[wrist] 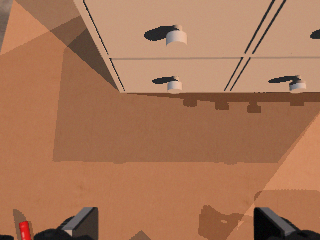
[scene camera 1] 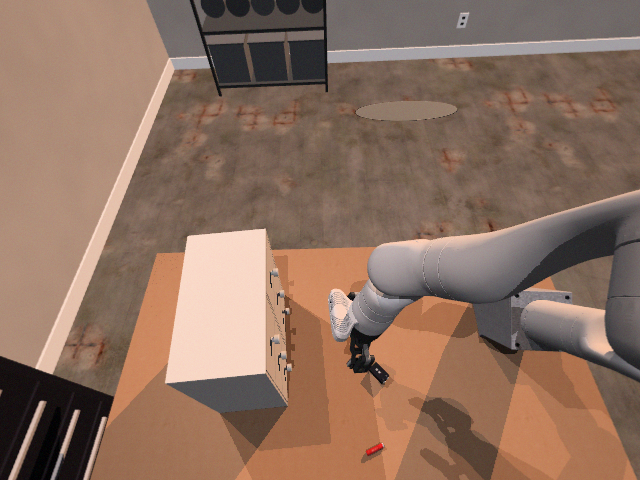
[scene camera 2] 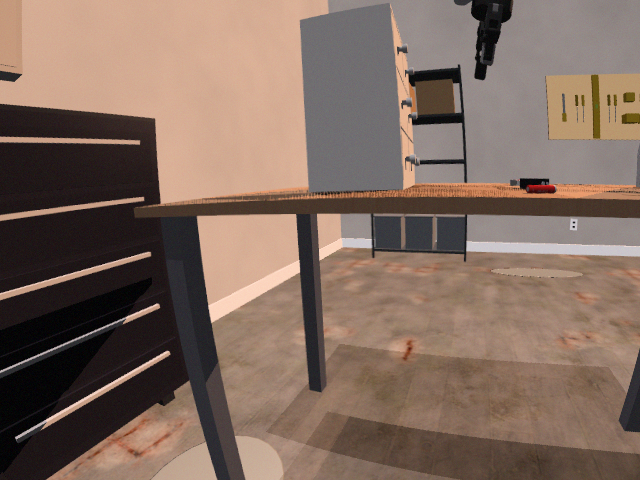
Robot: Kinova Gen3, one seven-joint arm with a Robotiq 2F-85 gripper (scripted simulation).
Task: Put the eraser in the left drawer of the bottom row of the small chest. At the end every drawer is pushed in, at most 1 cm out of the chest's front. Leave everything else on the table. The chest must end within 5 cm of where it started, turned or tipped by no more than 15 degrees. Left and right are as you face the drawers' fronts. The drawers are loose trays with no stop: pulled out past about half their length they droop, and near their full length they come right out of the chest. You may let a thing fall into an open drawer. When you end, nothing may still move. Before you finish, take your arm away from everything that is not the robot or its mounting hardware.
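Observation:
Scene camera 1 shows the gripper (scene camera 1: 348, 342), and the wrist view has the gripper (wrist: 175, 224) as well. There's also a small white chest (scene camera 2: 352, 118) in scene camera 2, and you get the small white chest (scene camera 1: 217, 356) in scene camera 1 too.

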